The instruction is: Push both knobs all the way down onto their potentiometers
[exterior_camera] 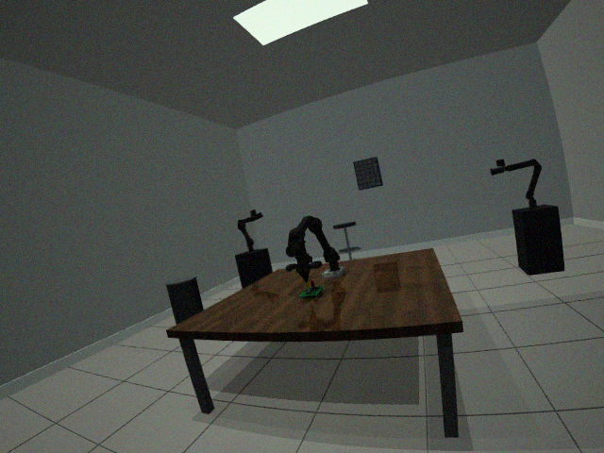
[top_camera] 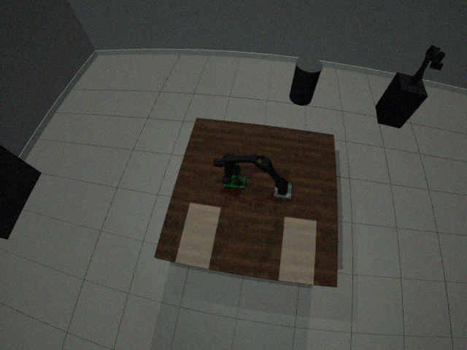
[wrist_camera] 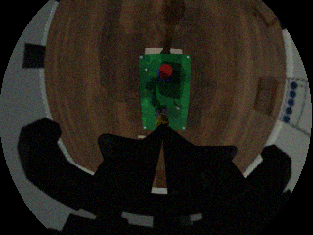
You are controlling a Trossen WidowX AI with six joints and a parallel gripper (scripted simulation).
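Now: the yellow knob 10 mm below my gripper tip. Also, from my gripper tip: red knob (70 mm behind, 10 mm to the right, 30 mm below).
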